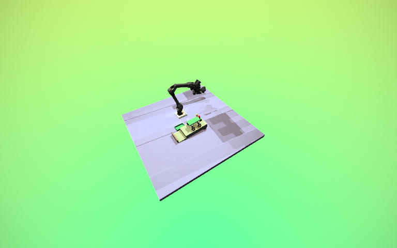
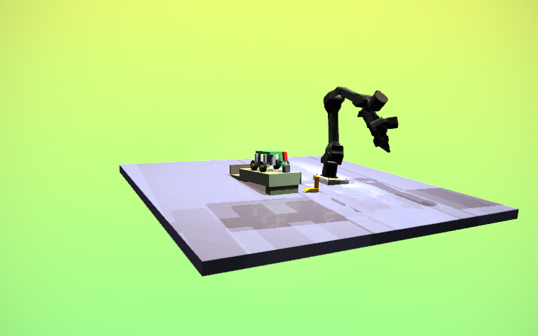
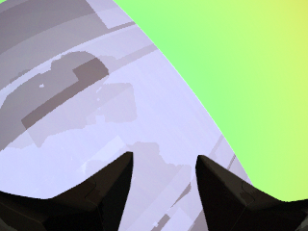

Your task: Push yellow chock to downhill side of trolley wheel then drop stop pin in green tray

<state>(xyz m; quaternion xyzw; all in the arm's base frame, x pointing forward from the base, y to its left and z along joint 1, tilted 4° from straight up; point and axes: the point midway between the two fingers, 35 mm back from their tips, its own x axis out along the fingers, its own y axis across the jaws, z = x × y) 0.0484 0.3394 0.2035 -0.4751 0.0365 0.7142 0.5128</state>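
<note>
My gripper tip is 18 cm short of the yellow chock, 24 cm to the left of it and 18 cm above it. Round my gripper tip: trolley: 30 cm ahead, 38 cm to the right, 9 cm below; then olive ramp: 30 cm ahead, 39 cm to the right, 16 cm below; then red-headed stop pin: 29 cm ahead, 29 cm to the right, 8 cm below.
</note>
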